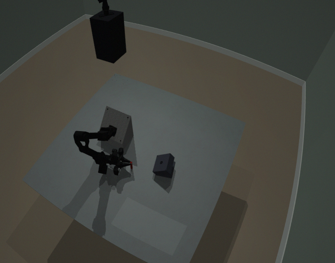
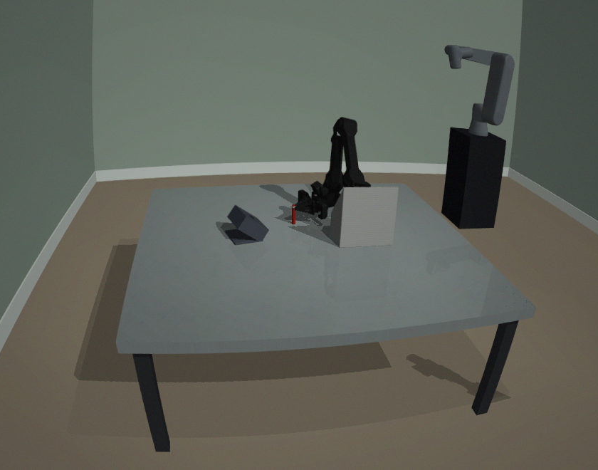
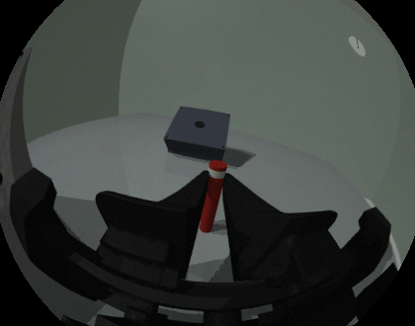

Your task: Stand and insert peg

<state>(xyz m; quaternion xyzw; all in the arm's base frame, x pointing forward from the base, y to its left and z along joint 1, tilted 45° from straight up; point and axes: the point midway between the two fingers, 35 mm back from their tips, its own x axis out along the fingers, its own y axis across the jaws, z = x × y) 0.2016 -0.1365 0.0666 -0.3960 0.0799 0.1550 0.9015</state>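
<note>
Right now my gripper tip is 10 mm above the red peg. Round my gripper tip: sloped panel 190 mm ahead, 100 mm to the left, 20 mm below.
</note>
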